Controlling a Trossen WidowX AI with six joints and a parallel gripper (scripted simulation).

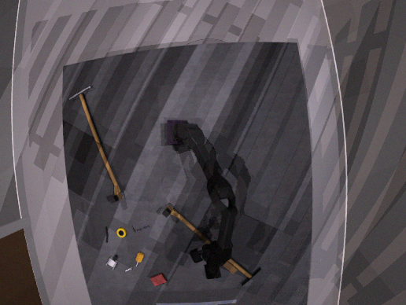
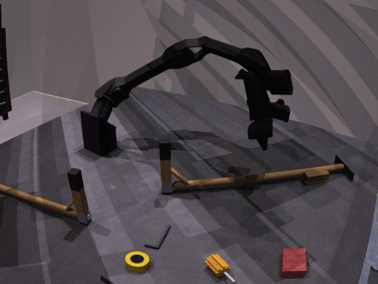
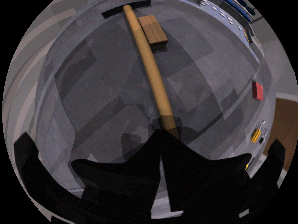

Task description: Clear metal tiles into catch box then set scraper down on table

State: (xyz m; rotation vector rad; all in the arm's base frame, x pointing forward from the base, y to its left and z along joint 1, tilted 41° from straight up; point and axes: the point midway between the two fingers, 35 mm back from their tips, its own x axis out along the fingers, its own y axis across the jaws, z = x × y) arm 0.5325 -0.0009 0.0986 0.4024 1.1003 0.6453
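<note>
Now: the long wooden-handled scraper 3 cm below my gripper tip and 2 cm ahead of it. From my gripper tip the other things lie so: yellow-handled tool: 39 cm to the right, 8 cm below, 6 cm ahead; wooden block: 17 cm ahead, 8 cm below, 7 cm to the left; red block: 32 cm to the right, 20 cm ahead, 8 cm below.
</note>
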